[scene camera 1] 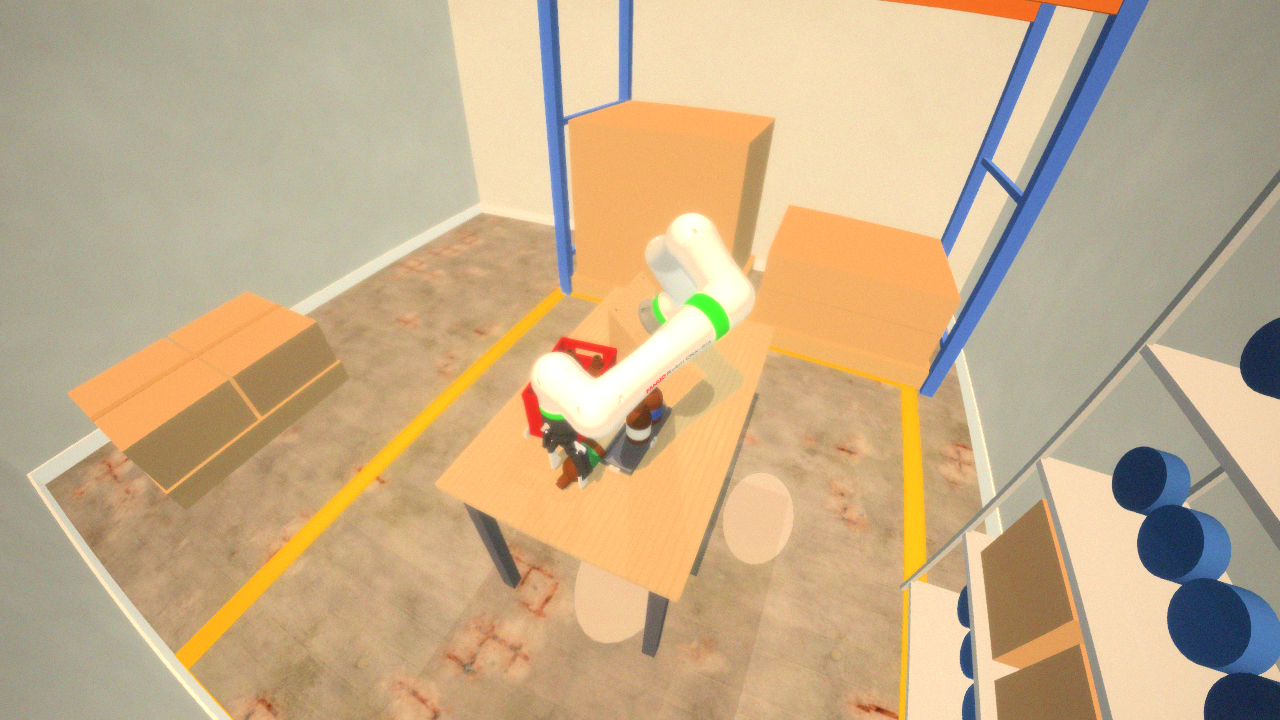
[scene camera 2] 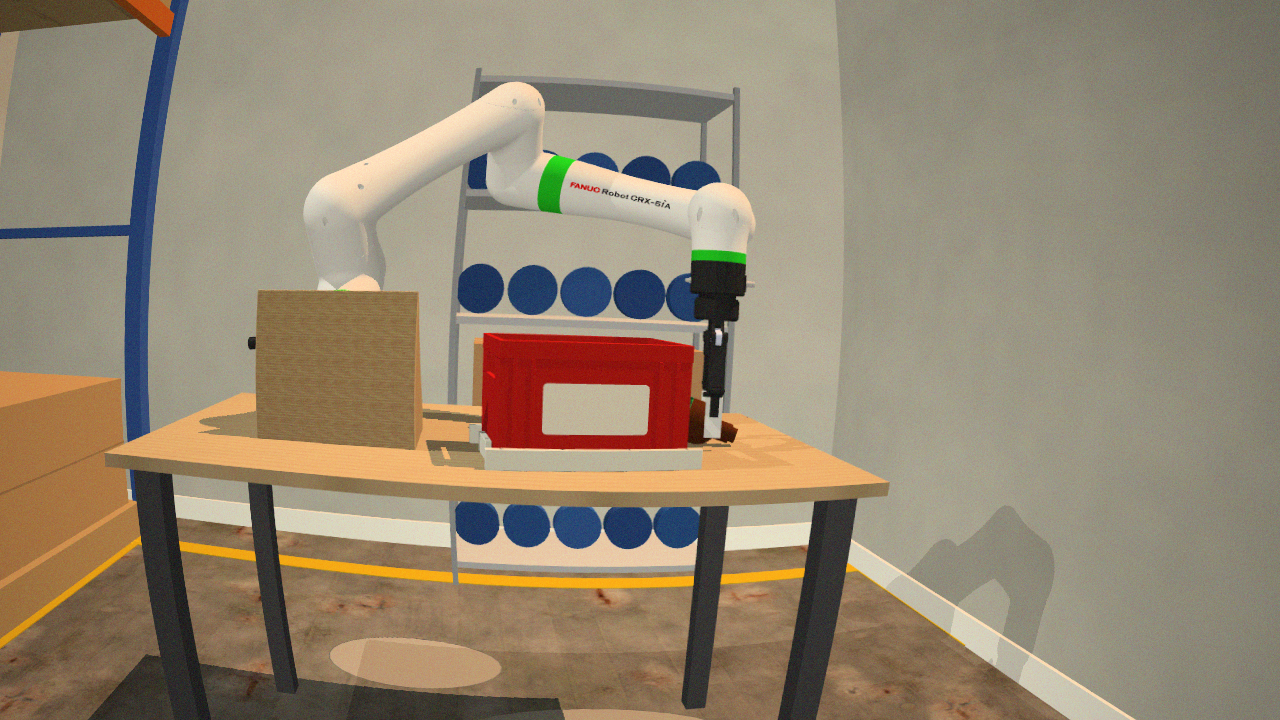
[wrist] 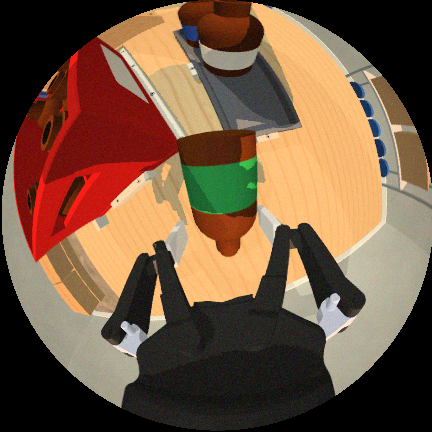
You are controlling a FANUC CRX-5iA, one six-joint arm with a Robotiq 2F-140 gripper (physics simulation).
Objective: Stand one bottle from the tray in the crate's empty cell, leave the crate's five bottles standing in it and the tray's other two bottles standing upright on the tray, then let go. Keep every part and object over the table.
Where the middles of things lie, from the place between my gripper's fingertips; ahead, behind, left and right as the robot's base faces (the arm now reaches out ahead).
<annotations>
Now: the white-labelled bottle (scene camera 1: 638, 423) 230 mm behind my hand, 90 mm to the left of it and 60 mm above it. Round my hand: white crate rail (scene camera 2: 507, 459) (210 mm behind, 230 mm to the right, 10 mm below).
</annotations>
